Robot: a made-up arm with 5 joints. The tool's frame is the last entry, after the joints.
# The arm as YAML. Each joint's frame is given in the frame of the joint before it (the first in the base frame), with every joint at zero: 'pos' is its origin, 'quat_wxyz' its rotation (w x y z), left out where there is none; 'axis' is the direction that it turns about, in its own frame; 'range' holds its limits. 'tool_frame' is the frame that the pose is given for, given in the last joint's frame.
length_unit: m
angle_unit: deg
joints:
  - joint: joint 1
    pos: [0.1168, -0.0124, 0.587]
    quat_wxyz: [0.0, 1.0, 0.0, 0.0]
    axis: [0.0, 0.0, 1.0]
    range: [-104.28, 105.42]
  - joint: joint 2
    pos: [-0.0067, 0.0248, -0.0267]
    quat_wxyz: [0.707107, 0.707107, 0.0, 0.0]
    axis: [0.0, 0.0, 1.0]
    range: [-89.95, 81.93]
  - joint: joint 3
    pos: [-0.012, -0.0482, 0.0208]
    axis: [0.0, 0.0, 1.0]
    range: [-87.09, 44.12]
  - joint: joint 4
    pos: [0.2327, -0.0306, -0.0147]
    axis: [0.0, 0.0, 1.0]
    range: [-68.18, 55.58]
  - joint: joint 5
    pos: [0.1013, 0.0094, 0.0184]
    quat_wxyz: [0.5, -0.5, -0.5, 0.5]
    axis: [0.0, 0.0, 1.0]
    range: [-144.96, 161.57]
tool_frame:
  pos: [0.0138, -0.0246, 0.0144]
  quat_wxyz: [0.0, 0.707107, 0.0, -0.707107]
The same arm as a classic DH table. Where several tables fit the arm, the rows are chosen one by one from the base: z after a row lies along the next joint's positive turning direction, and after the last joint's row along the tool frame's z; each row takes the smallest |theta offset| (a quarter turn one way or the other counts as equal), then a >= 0, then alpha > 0; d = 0 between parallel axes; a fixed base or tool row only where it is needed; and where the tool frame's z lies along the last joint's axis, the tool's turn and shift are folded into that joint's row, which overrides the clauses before.
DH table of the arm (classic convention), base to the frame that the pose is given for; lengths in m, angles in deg. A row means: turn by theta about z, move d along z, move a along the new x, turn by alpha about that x. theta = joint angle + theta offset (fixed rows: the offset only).
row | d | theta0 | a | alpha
base (fixed) | 0.0000 | -6.06 | 0.1175 | 180.00
joint 1 | -0.6137 | -6.06 | -0.0067 | 90.00
joint 2 | 0.0000 | 76.02 | -0.0497 | 0.00
joint 3 | 0.0000 | -83.51 | 0.2347 | 0.00
joint 4 | -0.0003 | -82.51 | -0.0094 | 90.00
joint 5 | -0.0869 | 90.00 | 0.0246 | 90.00
tool (fixed) | -0.0138 | -90.00 | 0.0000 | 0.00
Joint limits (deg, base to tool): -104.28..105.42 -89.95..81.93 -87.09..44.12 -68.18..55.58 -144.96..161.57

